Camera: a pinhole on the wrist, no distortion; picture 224 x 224 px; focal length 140.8 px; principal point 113.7 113.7 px. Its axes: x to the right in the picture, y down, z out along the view. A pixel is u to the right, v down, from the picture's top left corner.
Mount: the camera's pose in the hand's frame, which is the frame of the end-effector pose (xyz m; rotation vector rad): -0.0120 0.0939 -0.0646 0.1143 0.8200 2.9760
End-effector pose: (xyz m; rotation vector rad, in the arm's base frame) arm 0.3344 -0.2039 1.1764 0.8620 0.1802 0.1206
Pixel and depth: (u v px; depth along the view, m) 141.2 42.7 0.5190
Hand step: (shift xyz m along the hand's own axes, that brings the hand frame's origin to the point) -0.0606 0.5898 0.2514
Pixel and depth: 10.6 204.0 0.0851
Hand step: 0.0556 0.0860 0.0327
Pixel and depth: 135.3 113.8 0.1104
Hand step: -0.0195 0.1512 0.0310
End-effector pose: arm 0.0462 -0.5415 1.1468 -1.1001 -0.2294 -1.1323
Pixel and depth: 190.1 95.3 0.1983
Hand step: -0.1015 0.2247 0.0981
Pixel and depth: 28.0 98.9 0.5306
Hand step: 0.3566 0.3892 0.3427
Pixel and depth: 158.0 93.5 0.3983
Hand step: -0.1011 0.3545 0.2544
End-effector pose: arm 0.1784 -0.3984 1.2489 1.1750 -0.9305 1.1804
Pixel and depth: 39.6 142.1 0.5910
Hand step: 0.3444 0.2707 0.4849
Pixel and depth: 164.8 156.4 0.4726
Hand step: -0.1470 0.2237 0.4235
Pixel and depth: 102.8 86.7 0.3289
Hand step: 0.0433 0.3137 0.1833
